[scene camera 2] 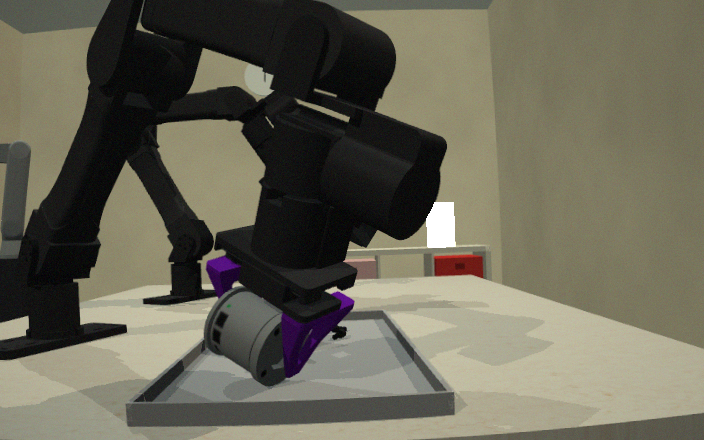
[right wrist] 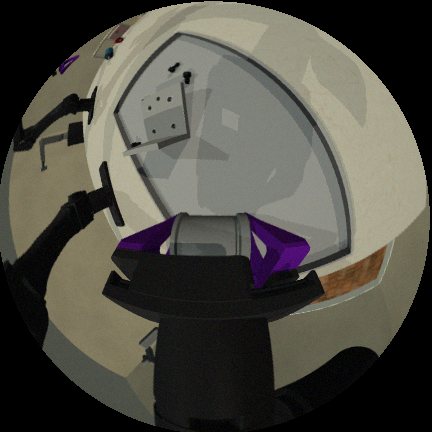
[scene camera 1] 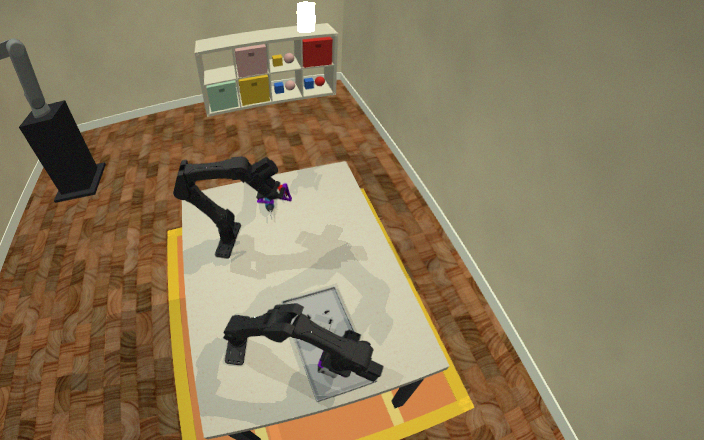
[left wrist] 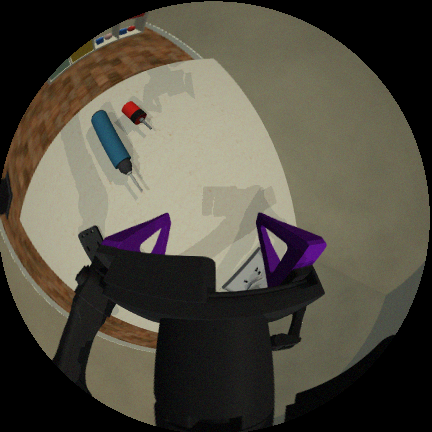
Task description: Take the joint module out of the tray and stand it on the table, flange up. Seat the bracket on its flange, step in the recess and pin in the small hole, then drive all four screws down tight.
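Places are measured from the left arm's base along level axes (x ahead, y left, z up), in metres.
Pixels of known places: left gripper, fingertip midpoint: [scene camera 1: 282,201] [left wrist: 212,217]; right gripper, fingertip midpoint: [scene camera 2: 264,355] [right wrist: 212,217] [scene camera 1: 328,364]; left arm's base, origin of the base link: [scene camera 2: 187,299] [right wrist: 92,103] [scene camera 1: 228,239]; right arm's base, origin of the base link: [scene camera 2: 55,342] [right wrist: 110,194] [scene camera 1: 238,340].
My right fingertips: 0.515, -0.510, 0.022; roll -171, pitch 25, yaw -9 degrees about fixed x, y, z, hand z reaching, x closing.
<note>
Ahead of a thing's pixels: the offset from my right fingertips to its top centre, as dx, dy, dz. "spot": to the spot under its first point. Level surfaces: height alone.
The grey cylindrical joint module @(+0.007, -0.019, +0.063) [scene camera 2: 241,332] [right wrist: 209,232] is tilted on its side, low over the tray @(-0.017, +0.097, -0.006) [scene camera 2: 290,414] [scene camera 1: 309,294]; whether it touches the tray floor is unclear. My right gripper [right wrist: 212,217] is shut on it, one purple finger at each end. An end face with dark holes shows beside the nearer finger in scene camera 2. The light grey bracket [right wrist: 162,115], with several holes, lies in the tray's far left part in the right wrist view. Black screws @(-0.030, +0.217, -0.008) [right wrist: 174,67] @(-0.012, +0.177, -0.008) [right wrist: 187,76] @(-0.126, +0.118, -0.008) [right wrist: 135,144] lie near it. My left gripper [left wrist: 212,217] [scene camera 1: 276,198] is open and empty above the table's far end.
A blue-handled driver @(spot: -0.378, +0.765, +0.018) [left wrist: 111,140] and a short red-handled driver @(-0.317, +0.817, +0.012) [left wrist: 134,113] lie on the table @(dz -0.023) [left wrist: 190,135] beyond the left gripper's fingers. The tray's low raised walls surround the bracket. The right arm reaches across the tray in scene camera 1.
</note>
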